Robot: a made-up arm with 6 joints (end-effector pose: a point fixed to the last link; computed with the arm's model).
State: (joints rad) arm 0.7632 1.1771 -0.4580 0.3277 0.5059 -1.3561
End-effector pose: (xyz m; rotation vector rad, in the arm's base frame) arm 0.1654 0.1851 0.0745 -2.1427 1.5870 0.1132
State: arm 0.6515 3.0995 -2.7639 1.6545 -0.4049 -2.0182
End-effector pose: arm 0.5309 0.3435 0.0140 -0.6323 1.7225 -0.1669
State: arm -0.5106 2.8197 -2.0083 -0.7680 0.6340 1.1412
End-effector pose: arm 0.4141 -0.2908 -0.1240 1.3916 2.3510 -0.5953
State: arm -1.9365 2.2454 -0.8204 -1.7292 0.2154 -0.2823
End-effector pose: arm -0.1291 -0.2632 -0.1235 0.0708 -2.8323 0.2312
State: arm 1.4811 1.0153 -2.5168 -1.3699 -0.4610 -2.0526
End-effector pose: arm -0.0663 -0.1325 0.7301 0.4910 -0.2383 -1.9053
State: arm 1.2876 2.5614 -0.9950 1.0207 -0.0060 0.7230
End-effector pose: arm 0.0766 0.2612 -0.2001 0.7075 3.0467 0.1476
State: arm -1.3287 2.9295 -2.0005 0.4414 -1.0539 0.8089
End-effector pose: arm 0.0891 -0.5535 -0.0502 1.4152 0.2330 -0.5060
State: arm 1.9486 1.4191 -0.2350 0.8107 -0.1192 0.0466
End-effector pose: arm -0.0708 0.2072 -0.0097 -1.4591 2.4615 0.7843
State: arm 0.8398 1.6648 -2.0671 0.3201 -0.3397 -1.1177
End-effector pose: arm 0.2666 0.2779 0.5901 -0.4895 0.5859 -0.0160
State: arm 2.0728 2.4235 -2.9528 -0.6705 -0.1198 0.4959
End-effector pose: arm -0.2542 0.4440 0.5135 -0.9372 0.3613 1.7978
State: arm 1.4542 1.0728 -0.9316 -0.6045 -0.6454 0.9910
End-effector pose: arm -0.0055 0.3186 0.3964 -0.9228 0.9465 1.8900
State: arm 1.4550 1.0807 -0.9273 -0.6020 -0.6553 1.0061
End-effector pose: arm -0.0059 0.3205 0.3931 -0.9213 0.9599 1.9088
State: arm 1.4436 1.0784 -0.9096 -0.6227 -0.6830 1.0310
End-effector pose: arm -0.0053 0.3193 0.3883 -0.9322 0.9570 1.9234
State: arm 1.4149 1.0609 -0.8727 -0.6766 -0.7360 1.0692
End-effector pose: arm -0.0037 0.3135 0.3809 -0.9641 0.9322 1.9325
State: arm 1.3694 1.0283 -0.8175 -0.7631 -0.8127 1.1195
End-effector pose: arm -0.0018 0.3032 0.3702 -1.0228 0.8912 1.9359
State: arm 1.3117 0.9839 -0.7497 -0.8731 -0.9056 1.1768
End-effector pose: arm -0.0010 0.2892 0.3557 -1.1083 0.8458 1.9342
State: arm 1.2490 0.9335 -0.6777 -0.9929 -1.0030 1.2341
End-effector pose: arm -0.0015 0.2734 0.3384 -1.2127 0.8090 1.9274
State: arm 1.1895 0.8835 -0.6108 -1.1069 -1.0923 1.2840
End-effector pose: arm -0.0030 0.2580 0.3203 -1.3203 0.7863 1.9157
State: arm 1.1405 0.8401 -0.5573 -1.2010 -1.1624 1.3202
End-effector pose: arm -0.0048 0.2450 0.3048 -1.4132 0.7750 1.8993
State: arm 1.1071 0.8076 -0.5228 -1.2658 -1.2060 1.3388
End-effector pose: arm -0.0060 0.2360 0.2946 -1.4777 0.7668 1.8786
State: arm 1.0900 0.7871 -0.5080 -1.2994 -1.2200 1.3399
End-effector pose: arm -0.0063 0.2315 0.2905 -1.5085 0.7570 1.8530
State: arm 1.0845 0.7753 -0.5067 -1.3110 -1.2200 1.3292
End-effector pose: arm -0.0064 0.2296 0.2912 -1.5172 0.7385 1.8299
